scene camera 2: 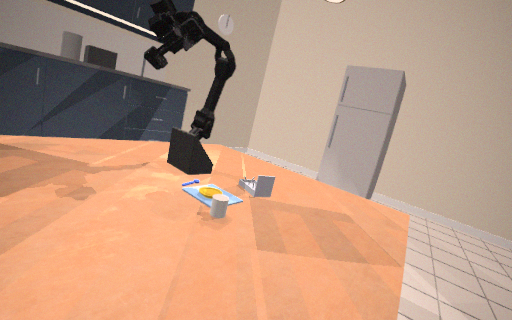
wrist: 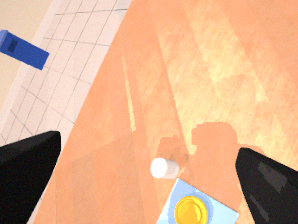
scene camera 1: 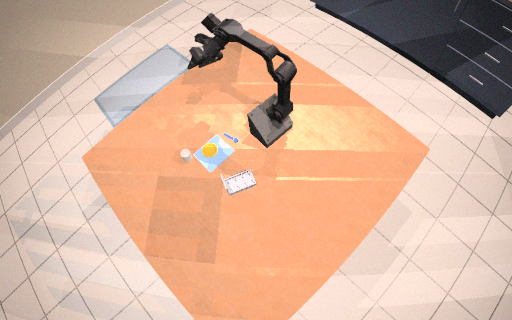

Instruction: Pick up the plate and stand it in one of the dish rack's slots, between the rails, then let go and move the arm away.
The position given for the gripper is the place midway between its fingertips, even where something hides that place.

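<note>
Open and holding nothing, the gripper point(scene camera 2: 173, 58) is there in scene camera 2. Scene camera 1 shows the gripper point(scene camera 1: 193, 68) too, and so does the wrist view, with the gripper at point(wrist: 150, 149).
</note>
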